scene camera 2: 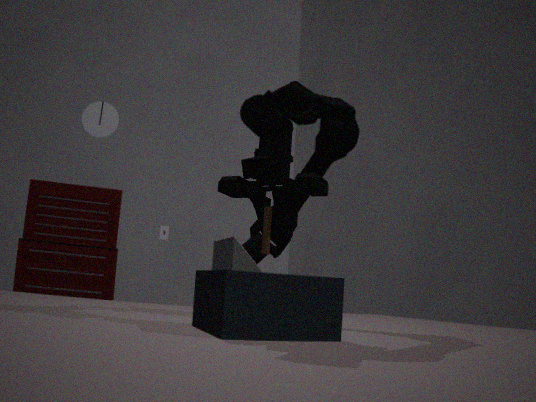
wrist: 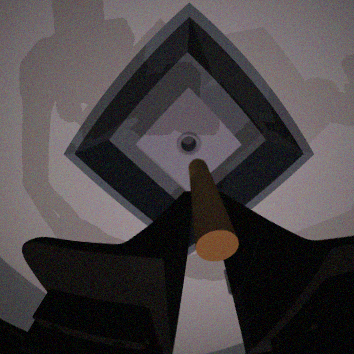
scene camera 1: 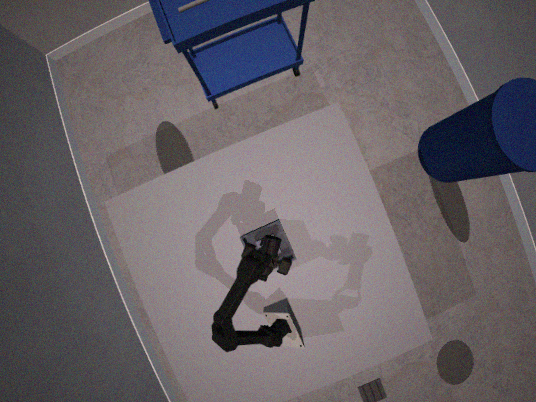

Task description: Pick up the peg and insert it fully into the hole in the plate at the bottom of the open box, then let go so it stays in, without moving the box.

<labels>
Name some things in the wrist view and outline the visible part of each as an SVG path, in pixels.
My gripper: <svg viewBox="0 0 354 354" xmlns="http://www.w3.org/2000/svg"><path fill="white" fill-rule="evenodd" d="M218 191L238 239L236 251L228 258L223 259L234 301L245 353L252 354L273 350L274 354L354 354L354 235L320 240L306 239L273 223L221 191ZM190 191L183 191L154 221L123 243L85 242L46 236L35 237L24 242L21 248L22 255L47 293L33 313L32 318L34 321L28 331L0 318L0 354L172 354L190 236L192 206Z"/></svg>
A dark grey box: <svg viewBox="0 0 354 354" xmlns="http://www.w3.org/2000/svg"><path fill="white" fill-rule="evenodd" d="M192 206L187 255L195 250ZM182 138L182 142L185 144L189 144L193 141L192 136L185 136ZM189 2L168 20L123 68L92 108L63 153L100 188L146 225L154 221L185 190L139 149L135 143L187 87L208 106L241 143L210 174L218 191L221 191L249 209L253 208L314 154L298 126L263 77L239 49Z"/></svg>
An orange-brown peg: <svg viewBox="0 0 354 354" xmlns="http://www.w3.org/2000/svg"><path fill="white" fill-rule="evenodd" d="M195 158L188 165L195 251L198 256L205 260L223 260L236 251L238 239L205 161Z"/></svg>
</labels>
